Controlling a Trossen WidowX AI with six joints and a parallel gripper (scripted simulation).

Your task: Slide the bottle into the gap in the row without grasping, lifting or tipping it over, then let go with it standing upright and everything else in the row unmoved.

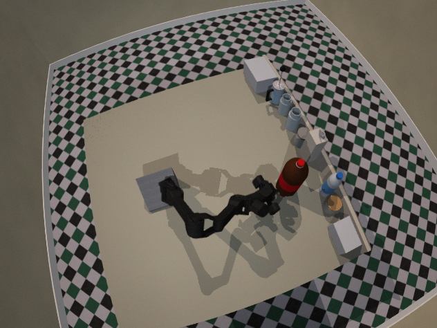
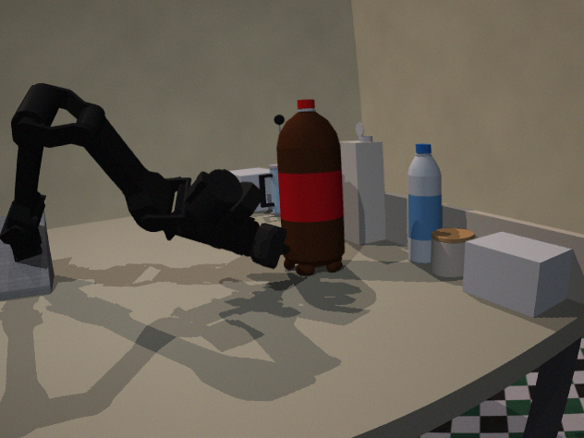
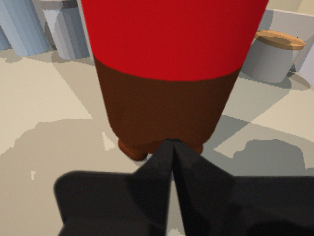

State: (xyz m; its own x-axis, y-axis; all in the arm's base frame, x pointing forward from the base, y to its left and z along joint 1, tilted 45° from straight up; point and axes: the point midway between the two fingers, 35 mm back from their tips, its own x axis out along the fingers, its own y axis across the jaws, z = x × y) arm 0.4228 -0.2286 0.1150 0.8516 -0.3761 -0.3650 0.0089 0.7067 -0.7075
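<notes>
The brown cola bottle is 9 cm ahead of my hand and 9 cm above it. From my hand the other things lie so: blue-capped water bottle: 26 cm ahead, 11 cm to the right, 5 cm above; then french press: 49 cm to the left, 32 cm ahead, 8 cm above; then cork-lidded jar: 24 cm ahead, 20 cm to the right, 3 cm below.
</notes>
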